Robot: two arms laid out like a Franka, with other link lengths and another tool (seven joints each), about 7 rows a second.
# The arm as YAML. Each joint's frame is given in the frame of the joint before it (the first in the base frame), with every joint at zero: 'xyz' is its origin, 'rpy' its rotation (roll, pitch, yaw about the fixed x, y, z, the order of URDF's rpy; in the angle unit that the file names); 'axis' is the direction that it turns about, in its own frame. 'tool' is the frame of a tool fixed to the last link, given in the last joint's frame.
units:
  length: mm
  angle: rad
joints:
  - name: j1
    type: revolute
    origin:
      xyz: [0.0, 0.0, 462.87]
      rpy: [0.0, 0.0, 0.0]
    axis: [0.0, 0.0, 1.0]
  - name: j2
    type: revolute
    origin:
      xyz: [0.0, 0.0, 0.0]
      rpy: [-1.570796, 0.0, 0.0]
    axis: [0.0, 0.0, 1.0]
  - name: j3
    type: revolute
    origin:
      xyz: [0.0, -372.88, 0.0]
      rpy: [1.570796, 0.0, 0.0]
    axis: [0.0, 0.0, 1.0]
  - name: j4
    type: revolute
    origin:
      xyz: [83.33, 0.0, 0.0]
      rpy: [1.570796, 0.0, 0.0]
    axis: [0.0, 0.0, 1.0]
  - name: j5
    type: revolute
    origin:
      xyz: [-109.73, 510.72, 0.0]
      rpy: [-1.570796, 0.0, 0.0]
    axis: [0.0, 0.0, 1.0]
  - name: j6
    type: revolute
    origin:
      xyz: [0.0, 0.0, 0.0]
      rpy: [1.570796, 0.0, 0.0]
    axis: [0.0, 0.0, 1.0]
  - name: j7
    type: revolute
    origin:
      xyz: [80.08, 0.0, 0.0]
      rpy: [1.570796, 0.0, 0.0]
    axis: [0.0, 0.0, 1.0]
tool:
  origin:
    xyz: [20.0, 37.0, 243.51]
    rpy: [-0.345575, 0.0, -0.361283]
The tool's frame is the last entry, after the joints.
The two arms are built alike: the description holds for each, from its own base.
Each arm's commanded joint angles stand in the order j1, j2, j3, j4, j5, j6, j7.
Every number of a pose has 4 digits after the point. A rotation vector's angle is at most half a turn.
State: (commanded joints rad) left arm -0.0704 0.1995 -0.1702 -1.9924 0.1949 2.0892 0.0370; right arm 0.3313 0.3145 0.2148 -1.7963 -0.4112 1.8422 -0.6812
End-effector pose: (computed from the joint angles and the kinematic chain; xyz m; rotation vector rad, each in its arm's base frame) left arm 0.6839 -0.1750 0.3503 2.9475 -0.0141 -0.0891; right arm 0.6924 0.3061 0.3759 1.6493 2.1191 -0.0784
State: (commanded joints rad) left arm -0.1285 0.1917 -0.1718 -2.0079 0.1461 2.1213 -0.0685; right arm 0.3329 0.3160 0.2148 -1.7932 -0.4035 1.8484 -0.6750
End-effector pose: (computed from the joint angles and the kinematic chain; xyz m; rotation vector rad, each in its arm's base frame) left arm 0.6758 -0.2242 0.3502 2.9042 0.0816 -0.0415; right arm 0.6931 0.3098 0.3763 1.6610 2.1145 -0.0656
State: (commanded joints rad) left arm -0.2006 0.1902 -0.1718 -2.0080 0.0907 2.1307 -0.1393; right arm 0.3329 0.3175 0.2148 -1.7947 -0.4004 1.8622 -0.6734
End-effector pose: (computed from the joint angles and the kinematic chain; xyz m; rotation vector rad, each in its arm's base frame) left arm 0.6605 -0.2811 0.3529 2.8593 0.1230 -0.0370; right arm 0.6946 0.3124 0.3748 1.6639 2.1143 -0.0497
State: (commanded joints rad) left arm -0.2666 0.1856 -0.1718 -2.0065 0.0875 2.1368 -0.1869; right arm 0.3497 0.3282 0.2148 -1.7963 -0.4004 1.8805 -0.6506
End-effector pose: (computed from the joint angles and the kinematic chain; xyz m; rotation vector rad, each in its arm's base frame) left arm 0.6448 -0.3253 0.3576 2.8552 0.0960 -0.0217; right arm 0.6914 0.3261 0.3670 1.6644 2.1103 -0.0335
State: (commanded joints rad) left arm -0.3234 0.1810 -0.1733 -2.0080 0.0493 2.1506 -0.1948; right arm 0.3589 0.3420 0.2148 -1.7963 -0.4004 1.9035 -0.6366
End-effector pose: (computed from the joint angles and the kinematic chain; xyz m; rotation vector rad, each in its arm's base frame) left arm 0.6256 -0.3691 0.3622 2.8215 0.0540 -0.0278; right arm 0.6914 0.3360 0.3578 1.6655 2.1100 -0.0149
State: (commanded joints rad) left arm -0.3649 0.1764 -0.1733 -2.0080 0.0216 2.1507 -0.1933; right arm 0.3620 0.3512 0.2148 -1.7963 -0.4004 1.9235 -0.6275
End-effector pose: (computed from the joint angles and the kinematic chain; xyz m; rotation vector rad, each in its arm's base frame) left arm 0.6084 -0.3986 0.3663 2.8011 0.0170 -0.0444; right arm 0.6931 0.3414 0.3520 1.6690 2.1073 0.0030
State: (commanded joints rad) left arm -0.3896 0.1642 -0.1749 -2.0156 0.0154 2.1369 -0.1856; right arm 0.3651 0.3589 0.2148 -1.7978 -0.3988 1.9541 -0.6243
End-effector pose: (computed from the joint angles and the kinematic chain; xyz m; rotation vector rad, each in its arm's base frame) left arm 0.5923 -0.4122 0.3694 2.8032 -0.0238 -0.0655; right arm 0.6958 0.3490 0.3469 1.6676 2.1100 0.0354
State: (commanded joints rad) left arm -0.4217 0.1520 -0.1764 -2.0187 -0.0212 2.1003 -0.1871; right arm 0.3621 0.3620 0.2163 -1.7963 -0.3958 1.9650 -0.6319
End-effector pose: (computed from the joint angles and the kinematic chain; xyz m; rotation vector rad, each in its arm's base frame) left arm 0.5678 -0.4315 0.3739 2.7930 -0.0322 -0.1229; right arm 0.6980 0.3509 0.3458 1.6655 2.1173 0.0489
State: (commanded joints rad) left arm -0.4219 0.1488 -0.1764 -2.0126 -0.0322 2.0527 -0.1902; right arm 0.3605 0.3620 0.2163 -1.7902 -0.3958 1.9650 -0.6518
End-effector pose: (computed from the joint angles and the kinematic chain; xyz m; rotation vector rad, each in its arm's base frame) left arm 0.5595 -0.4284 0.3759 2.8040 -0.0128 -0.1737; right arm 0.7007 0.3517 0.3490 1.6497 2.1331 0.0559
